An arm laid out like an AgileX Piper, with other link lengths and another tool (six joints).
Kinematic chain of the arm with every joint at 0, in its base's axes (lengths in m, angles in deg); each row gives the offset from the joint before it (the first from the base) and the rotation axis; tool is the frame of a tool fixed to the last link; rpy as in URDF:
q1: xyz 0 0 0.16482 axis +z
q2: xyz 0 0 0 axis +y
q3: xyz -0.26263 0 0.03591 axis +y
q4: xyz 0.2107 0 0.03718 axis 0.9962 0 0.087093
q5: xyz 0 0 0 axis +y
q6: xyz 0.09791 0 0.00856 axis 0.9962 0 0.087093
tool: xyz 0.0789 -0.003 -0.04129 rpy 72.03 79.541 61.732
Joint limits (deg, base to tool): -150..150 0..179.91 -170..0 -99.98..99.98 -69.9..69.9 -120..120
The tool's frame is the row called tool.
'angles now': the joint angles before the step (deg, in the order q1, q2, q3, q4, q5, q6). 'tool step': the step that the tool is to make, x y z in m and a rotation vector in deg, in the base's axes. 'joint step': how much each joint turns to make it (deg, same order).
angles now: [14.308 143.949 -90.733 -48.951 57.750 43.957]
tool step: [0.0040 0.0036 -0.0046 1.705 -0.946 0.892]
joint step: [-0.001 0.111 -0.006 0.279 -2.194 -0.003]
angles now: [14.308 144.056 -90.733 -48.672 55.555 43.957]
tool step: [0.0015 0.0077 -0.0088 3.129 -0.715 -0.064]
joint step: [-0.001 0.378 -0.002 1.975 -2.790 -0.061]
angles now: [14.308 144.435 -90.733 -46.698 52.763 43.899]
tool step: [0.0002 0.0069 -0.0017 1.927 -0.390 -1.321]
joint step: [0.143 0.011 -0.724 2.380 -0.349 -0.180]
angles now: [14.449 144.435 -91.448 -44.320 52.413 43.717]
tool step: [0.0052 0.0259 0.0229 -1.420 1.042 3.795]
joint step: [4.268 -1.234 -4.013 2.204 5.596 -4.577]
